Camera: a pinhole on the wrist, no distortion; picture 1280 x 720 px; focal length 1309.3 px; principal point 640.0 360.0 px. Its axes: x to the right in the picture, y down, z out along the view. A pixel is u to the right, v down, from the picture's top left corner.
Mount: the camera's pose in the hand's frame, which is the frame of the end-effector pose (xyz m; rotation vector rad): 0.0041 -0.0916 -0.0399 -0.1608 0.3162 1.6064
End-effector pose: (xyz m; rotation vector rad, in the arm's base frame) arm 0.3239 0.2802 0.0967 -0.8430 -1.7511 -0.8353
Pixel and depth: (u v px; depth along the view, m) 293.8 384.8 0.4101
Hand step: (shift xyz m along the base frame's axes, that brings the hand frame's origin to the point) -0.2514 0.2887 -0.0811
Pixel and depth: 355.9 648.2 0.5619
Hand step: -0.2747 0.4213 -0.2172
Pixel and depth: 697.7 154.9 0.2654
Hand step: -0.1146 0.1825 0.0072
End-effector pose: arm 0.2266 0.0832 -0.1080 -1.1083 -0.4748 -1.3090
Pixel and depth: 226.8 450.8 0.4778
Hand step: 0.0548 0.3900 0.2598
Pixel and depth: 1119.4 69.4 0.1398
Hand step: 0.0334 0.0402 0.0692
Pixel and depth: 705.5 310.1 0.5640
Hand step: 0.2574 0.3596 0.2376
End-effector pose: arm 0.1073 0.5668 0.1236 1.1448 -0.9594 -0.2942
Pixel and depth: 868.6 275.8 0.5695
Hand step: -0.3547 -0.2775 0.2326
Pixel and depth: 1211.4 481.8 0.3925
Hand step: -0.2731 -0.0966 0.1829
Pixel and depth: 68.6 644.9 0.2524
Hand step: -0.1633 -0.1902 -0.0970
